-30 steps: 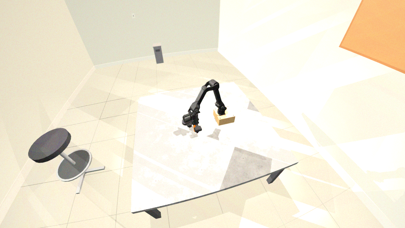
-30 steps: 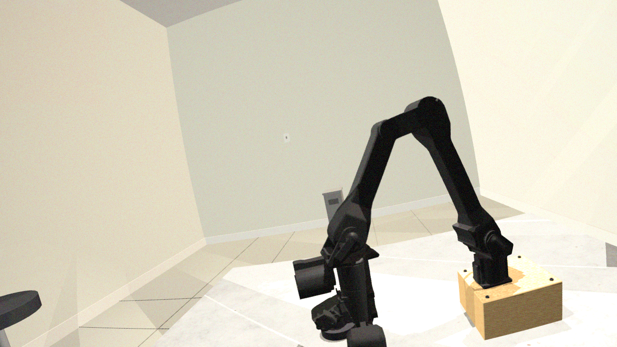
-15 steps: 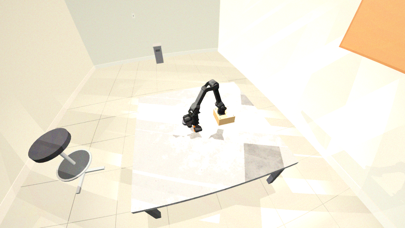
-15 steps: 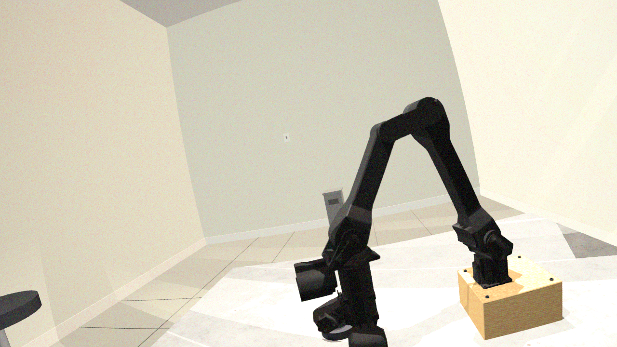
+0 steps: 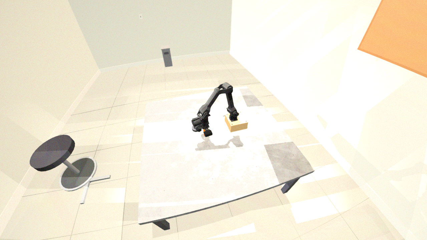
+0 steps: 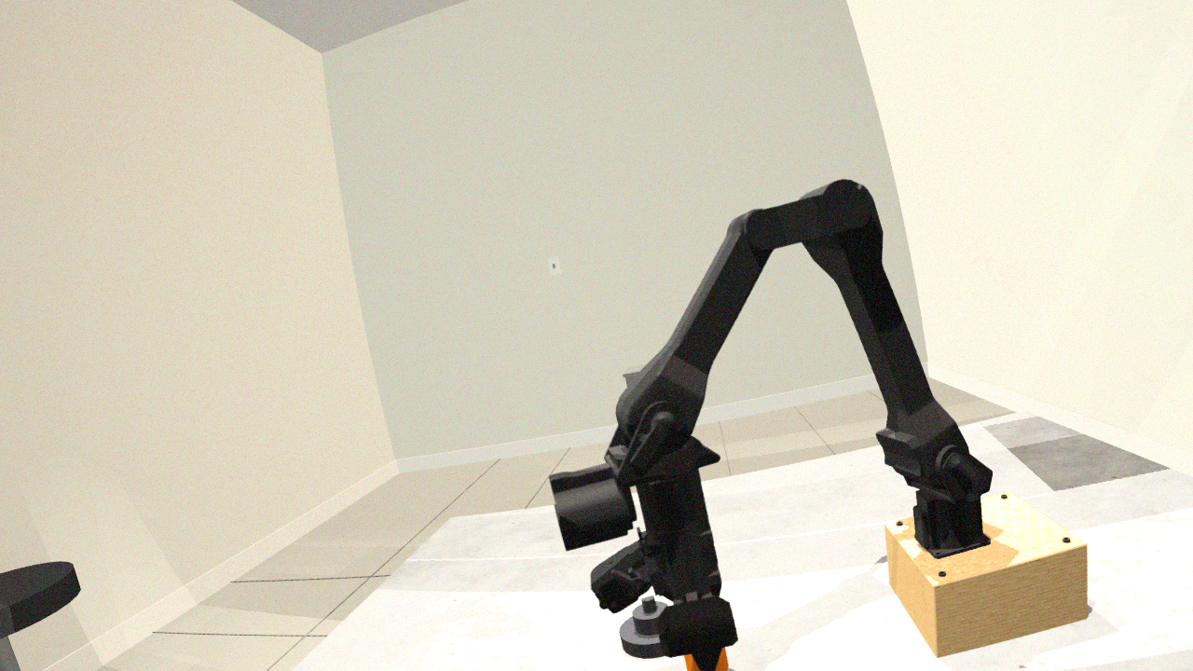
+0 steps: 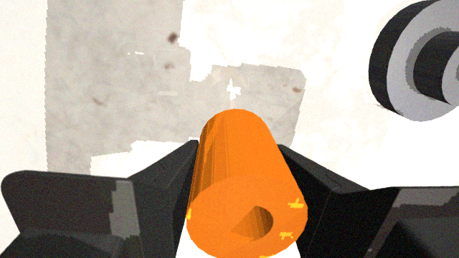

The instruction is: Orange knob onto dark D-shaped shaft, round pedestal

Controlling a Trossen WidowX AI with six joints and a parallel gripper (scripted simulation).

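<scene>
Now: the dark shaft 130 mm to the right of my gripper tip, 60 mm ahead of it and 20 mm below it. Also, from my gripper tip: orange knob 20 mm above.
</scene>
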